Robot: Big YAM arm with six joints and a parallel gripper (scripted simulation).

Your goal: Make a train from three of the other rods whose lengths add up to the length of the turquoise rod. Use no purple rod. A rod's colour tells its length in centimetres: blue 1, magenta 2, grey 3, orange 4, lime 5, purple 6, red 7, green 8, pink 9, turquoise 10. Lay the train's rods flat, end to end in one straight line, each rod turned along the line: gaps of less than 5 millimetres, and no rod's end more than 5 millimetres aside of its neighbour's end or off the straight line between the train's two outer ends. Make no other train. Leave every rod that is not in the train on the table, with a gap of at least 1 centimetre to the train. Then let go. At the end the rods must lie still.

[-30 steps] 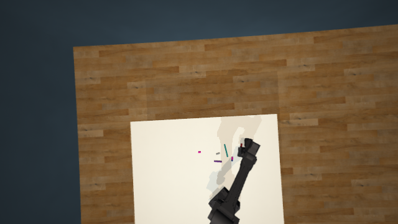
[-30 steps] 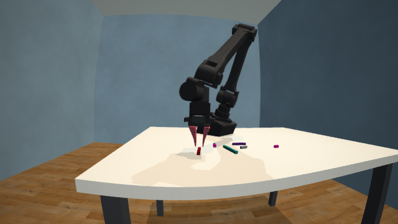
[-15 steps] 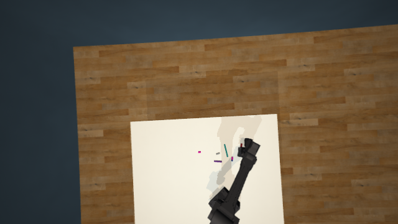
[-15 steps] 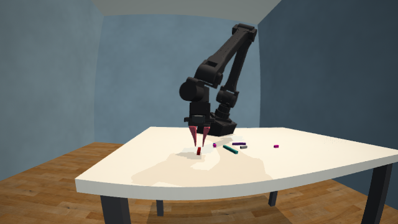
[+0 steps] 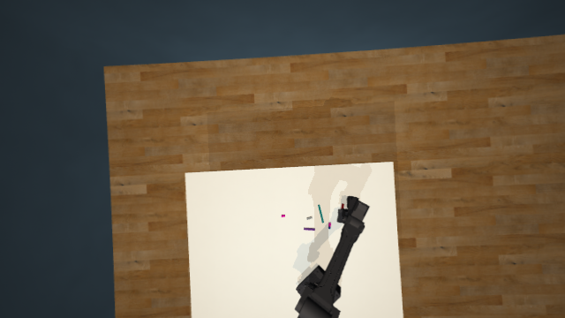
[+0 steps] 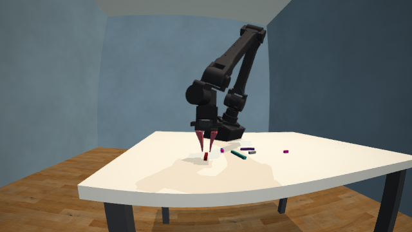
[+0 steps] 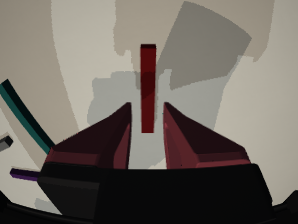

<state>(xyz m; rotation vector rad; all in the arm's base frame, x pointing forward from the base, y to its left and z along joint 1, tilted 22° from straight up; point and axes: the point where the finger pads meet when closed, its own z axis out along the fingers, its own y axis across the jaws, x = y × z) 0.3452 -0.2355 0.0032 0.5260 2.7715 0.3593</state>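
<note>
The red rod lies 2 cm below my hand. From my hand the other things lie so: blue rod (7 cm behind, 9 cm to the left, 2 cm below); turquoise rod (1 cm ahead, 12 cm to the left, 2 cm below); grey rod (18 cm to the left, 2 cm below).
</note>
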